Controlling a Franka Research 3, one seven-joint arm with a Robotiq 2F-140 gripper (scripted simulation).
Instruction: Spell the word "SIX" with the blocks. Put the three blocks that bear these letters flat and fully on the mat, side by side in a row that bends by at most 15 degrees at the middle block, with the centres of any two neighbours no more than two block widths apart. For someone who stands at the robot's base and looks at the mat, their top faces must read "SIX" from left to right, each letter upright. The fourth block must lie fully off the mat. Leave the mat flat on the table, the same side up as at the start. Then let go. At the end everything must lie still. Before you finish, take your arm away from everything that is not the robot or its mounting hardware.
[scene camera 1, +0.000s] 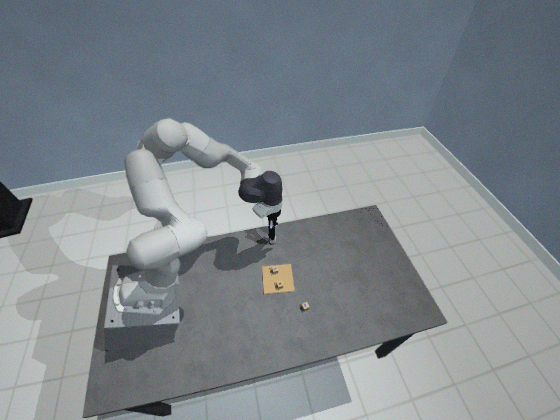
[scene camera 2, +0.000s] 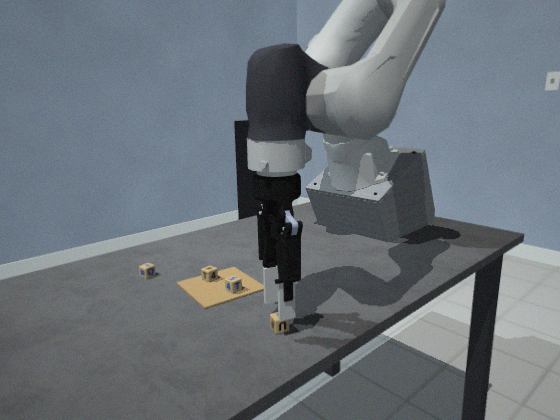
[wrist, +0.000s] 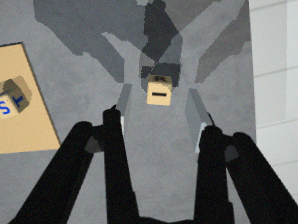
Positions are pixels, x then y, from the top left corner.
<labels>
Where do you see my gripper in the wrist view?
159, 98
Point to a tan mat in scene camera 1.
284, 274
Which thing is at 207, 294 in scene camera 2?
A tan mat.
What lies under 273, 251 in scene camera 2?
My gripper.
</labels>
